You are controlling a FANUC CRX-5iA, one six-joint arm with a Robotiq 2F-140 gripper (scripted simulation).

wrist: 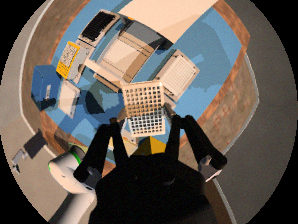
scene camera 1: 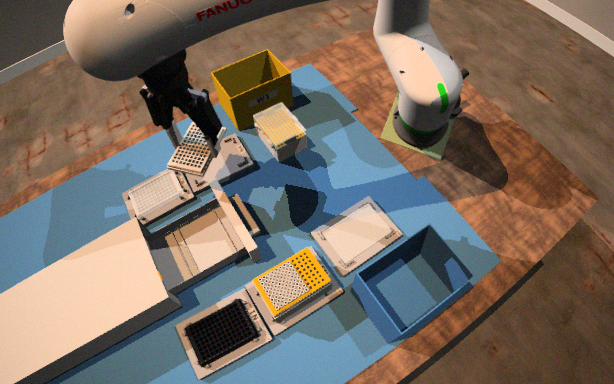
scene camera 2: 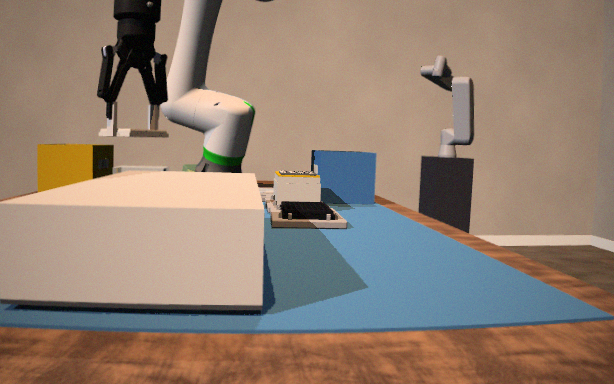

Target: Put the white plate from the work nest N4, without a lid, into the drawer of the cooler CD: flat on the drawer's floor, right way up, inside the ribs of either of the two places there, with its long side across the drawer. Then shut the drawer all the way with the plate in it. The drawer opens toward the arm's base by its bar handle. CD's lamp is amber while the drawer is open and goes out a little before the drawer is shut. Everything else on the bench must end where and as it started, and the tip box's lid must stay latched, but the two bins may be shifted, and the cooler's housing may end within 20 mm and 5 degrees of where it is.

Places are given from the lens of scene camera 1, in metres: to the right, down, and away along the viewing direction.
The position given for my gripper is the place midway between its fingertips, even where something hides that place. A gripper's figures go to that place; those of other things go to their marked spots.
my gripper (scene camera 1: 198, 149): -0.23, -0.09, 0.72
cooler CD (scene camera 1: 106, 291): -0.40, 0.20, 0.61
white plate (scene camera 1: 197, 163): -0.23, -0.06, 0.69
blue bin (scene camera 1: 408, 281): 0.21, 0.19, 0.69
yellow bin (scene camera 1: 246, 74): -0.17, -0.34, 0.96
The marked spots on the cooler CD and the yellow bin are 0.67 m apart.
